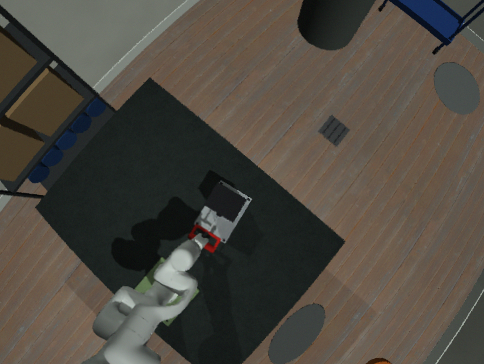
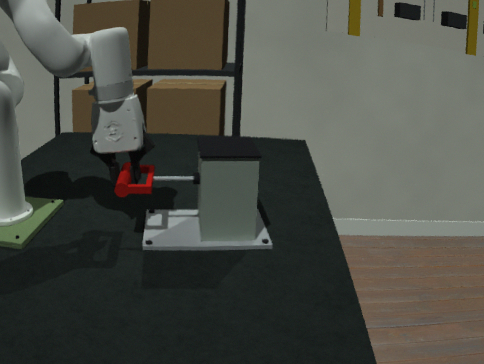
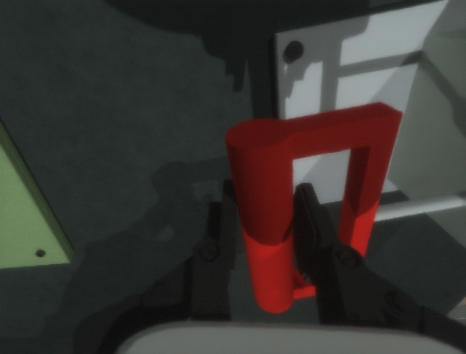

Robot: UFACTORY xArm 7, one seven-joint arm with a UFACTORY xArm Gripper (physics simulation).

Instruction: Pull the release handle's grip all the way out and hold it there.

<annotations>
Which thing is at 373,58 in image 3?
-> A base plate.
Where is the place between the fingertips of my gripper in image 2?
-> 126,183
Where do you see a base plate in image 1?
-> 222,228
</annotations>
